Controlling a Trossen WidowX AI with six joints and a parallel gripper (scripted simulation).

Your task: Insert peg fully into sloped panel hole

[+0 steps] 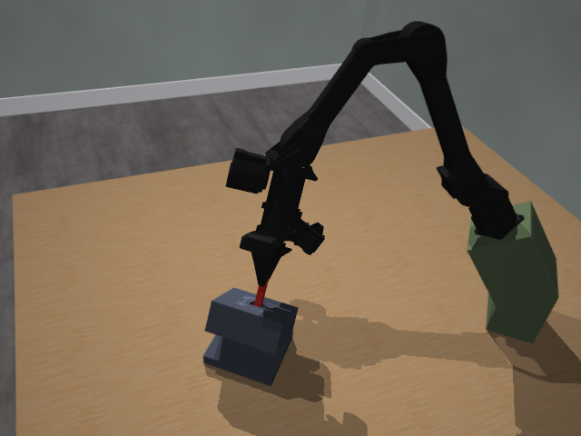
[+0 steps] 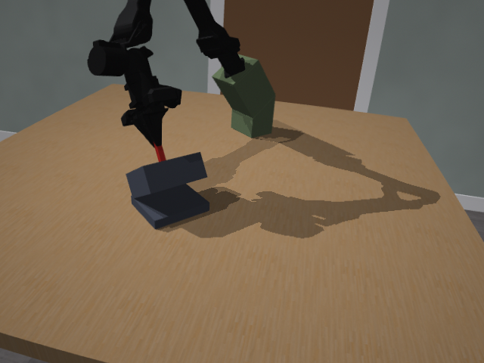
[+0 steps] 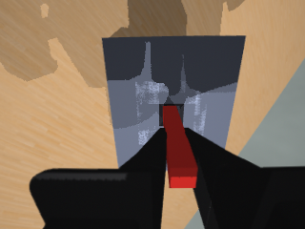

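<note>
My gripper is now 1 cm short of the red peg, 1 cm to the right of it and 3 cm above it. Also, from my hand: dark base block 6 cm ahead, 4 cm to the left, 14 cm below.
</note>
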